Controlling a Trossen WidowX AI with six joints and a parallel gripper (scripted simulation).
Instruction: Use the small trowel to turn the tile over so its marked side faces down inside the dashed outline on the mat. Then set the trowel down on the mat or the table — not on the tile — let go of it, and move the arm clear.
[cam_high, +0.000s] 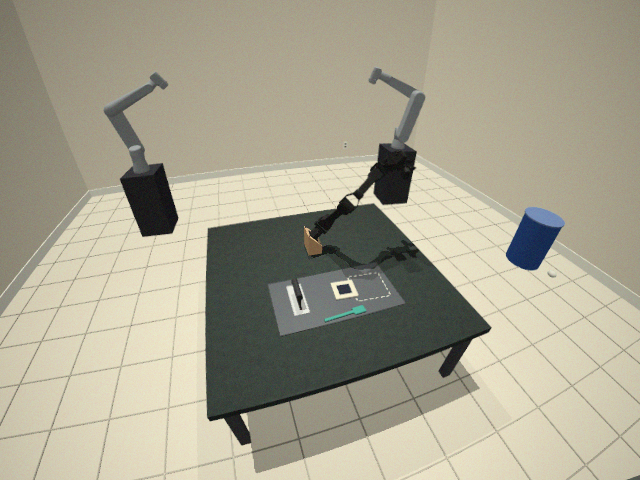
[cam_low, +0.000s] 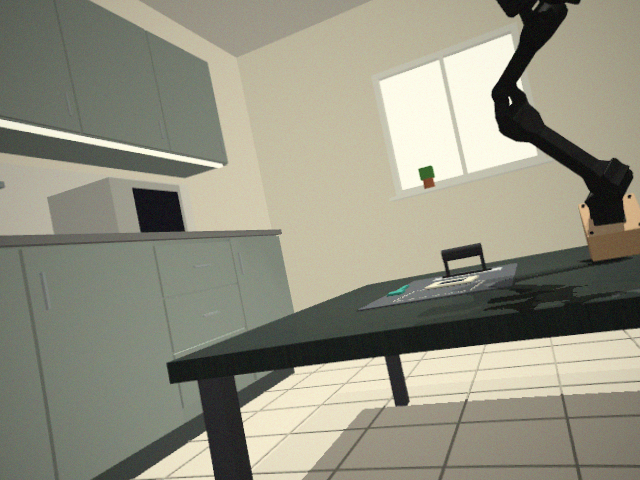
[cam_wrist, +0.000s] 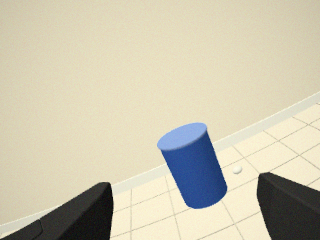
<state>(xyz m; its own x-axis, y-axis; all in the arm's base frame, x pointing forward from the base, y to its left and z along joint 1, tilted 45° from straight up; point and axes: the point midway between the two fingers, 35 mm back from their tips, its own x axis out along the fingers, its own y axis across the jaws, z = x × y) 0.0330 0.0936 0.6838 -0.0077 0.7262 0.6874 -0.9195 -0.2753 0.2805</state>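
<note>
The teal trowel is 530 mm ahead of my gripper tip, 510 mm to the right of it and 520 mm below it. Also, from my gripper tip: grey mat: 390 mm ahead, 540 mm to the right, 540 mm below; tile: 370 mm ahead, 490 mm to the right, 520 mm below.
</note>
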